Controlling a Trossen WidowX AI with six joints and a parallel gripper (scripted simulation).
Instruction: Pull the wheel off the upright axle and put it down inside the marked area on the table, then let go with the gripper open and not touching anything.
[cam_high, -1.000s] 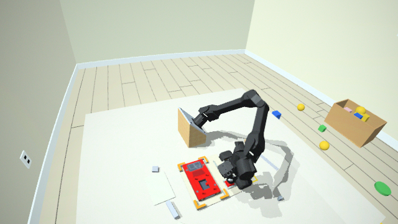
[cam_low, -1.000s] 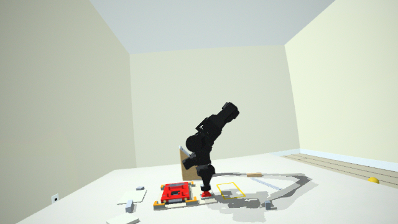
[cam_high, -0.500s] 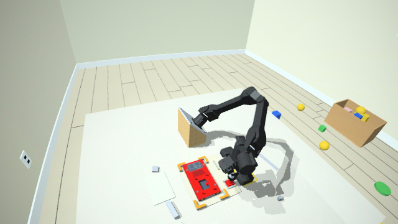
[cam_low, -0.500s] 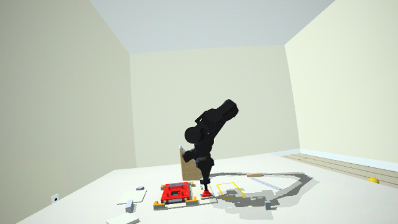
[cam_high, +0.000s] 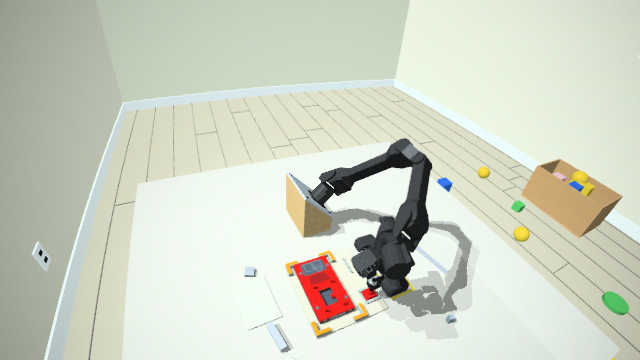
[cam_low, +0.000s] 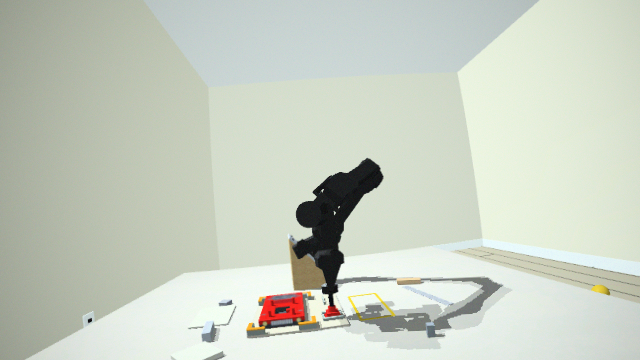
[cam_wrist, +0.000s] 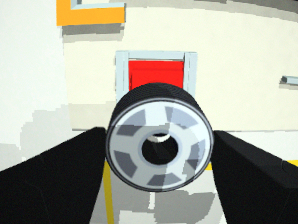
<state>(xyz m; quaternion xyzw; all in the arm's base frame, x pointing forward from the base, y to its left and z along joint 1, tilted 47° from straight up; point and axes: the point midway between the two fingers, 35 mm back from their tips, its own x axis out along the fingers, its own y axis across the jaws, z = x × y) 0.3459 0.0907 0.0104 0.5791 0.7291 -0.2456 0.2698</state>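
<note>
The upright axle is 4 cm below my gripper tip. Round my gripper tip: white sheet: 33 cm to the right, 7 cm below, 6 cm behind; wheel: right at my gripper tip.
</note>
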